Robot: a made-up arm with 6 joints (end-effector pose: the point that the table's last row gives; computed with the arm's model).
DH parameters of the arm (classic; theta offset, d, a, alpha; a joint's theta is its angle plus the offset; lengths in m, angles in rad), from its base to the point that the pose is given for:
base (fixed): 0 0.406 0.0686 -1.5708
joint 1: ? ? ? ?
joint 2: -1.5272 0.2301 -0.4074 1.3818
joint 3: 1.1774 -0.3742 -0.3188 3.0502
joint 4: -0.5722 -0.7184 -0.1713 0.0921
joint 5: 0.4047 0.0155 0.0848 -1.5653
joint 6: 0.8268 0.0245 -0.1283 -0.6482
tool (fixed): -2.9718 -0.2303 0 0
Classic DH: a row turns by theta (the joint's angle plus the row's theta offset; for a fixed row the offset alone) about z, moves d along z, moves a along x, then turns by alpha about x.
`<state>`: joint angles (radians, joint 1 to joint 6).
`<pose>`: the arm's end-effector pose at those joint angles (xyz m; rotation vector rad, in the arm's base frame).
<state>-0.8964 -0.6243 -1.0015 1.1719 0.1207 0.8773</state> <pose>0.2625 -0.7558 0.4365 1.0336 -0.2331 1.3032</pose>
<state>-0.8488 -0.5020 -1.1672 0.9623 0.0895 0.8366</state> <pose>0.2553 -0.7703 0.3374 1.0330 -0.3545 1.1393</pose>
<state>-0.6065 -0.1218 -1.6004 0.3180 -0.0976 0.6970</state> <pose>0.1546 -0.7679 0.0280 0.8370 -0.5727 0.4562</pose>
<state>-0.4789 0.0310 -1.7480 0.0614 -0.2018 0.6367</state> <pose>0.0641 -0.7634 -0.0725 0.6628 -0.5737 0.1465</pose>
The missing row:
joint 1: 0.1939 -0.0805 0.0193 -1.7949
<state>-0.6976 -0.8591 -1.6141 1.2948 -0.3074 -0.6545</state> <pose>0.6710 -0.6752 0.1166 1.2318 0.3001 -0.2947</pose>
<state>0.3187 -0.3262 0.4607 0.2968 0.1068 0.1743</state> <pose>0.1380 -0.6154 0.5869 -0.7970 -0.2555 0.3246</pose>
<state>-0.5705 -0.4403 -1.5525 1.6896 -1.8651 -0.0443</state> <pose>0.4943 -0.7786 -0.0629 0.5619 -0.7419 0.0556</pose>
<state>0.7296 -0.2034 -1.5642 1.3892 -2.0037 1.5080</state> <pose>-0.5617 -0.8326 0.0418 0.4351 1.1203 1.0025</pose>
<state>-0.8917 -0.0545 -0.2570 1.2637 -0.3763 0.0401</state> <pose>-0.0114 -0.8414 0.3114 0.3387 -1.1829 -0.2514</pose>
